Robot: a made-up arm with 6 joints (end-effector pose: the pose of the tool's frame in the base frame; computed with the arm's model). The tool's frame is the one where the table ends. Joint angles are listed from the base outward.
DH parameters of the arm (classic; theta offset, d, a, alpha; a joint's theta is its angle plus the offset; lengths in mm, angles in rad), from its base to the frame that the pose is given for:
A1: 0 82.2 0 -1.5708
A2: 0.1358 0 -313.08 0
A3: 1.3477 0 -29.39 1.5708
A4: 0 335.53 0 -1.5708
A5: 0 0 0.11 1.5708
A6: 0 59.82 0 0
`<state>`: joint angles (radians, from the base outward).
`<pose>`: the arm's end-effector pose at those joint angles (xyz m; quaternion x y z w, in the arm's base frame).
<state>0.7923 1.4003 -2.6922 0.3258 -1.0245 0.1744</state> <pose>-0.0006 -0.0238 0.7699 0.2096 -0.3521 0.5373 0.7372</pose>
Working (the frame after each row of the table, in the pose's form):
after A1: 0.0000 0.0000 0.0822 -0.6523 -0.2729 0.2729 0.6523
after A2: -0.0076 -0.0077 0.3951 -0.6588 0.2570 0.6495 0.2796
after A3: -0.0279 -0.0283 0.4007 -0.0369 0.0882 0.3841 0.9183
after A4: 0.0170 0.0172 0.7301 -0.6123 -0.3075 0.4391 0.5811
after A5: 0.0170 0.0173 0.7302 0.2395 -0.3325 0.4710 0.7812

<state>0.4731 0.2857 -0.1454 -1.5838 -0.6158 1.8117</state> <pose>0.0731 0.0761 0.2188 -0.2919 0.6635 0.4307 0.5377</pose>
Working (the frame after each row of the table, in the pose's form):
after A1: 0.0000 0.0000 0.0822 -0.6874 -0.1657 0.1657 0.6874
after A2: -0.2543 -0.1302 0.2103 -0.7069 -0.0182 0.3058 0.6375
after A3: -0.2529 -0.1295 0.2396 -0.1700 0.7054 0.1613 0.6690
after A4: 0.0453 0.0232 0.2219 0.8529 -0.5214 -0.0083 0.0260
after A5: 0.0454 0.0232 0.2219 -0.7022 0.1797 -0.1574 0.6707

